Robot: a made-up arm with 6 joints.
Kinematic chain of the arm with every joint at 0, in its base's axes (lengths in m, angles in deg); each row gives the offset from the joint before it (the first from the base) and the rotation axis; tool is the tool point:
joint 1: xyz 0 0 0.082 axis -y
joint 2: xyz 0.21 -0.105 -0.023 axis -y
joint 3: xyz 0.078 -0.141 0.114 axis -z
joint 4: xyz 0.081 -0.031 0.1 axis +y
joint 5: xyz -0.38 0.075 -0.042 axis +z
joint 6: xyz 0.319 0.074 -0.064 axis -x
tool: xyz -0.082 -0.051 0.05
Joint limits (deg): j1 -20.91..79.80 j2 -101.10..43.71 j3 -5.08..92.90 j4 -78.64..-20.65 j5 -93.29..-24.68 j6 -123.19..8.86
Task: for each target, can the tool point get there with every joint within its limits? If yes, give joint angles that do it. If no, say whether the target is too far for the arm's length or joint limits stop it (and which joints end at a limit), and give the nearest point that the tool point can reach.
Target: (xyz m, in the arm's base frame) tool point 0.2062 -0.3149 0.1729
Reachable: yes | joints 62.41 24.20 80.05 -53.03 -67.22 -85.28
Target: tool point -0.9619 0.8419 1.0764
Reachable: no: too far | nearest point -0.0846 -0.0455 0.3679 | short by 1.435 m
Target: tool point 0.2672 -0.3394 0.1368
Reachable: yes | joints 16.95 6.58 25.78 -39.56 -37.16 -69.92
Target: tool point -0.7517 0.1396 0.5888
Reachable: no: joint limits stop it (at a limit: joint 1, joint 4, joint 5) | nearest point -0.1424 -0.1260 0.3604 | short by 0.703 m
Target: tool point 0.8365 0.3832 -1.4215
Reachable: no: too far | nearest point 0.3161 -0.2263 -0.2925 | short by 1.385 m
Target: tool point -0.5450 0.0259 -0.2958
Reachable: no: joint limits stop it (at a limit: joint 1, joint 4, joint 5) | nearest point -0.0220 -0.1506 -0.0950 | short by 0.587 m
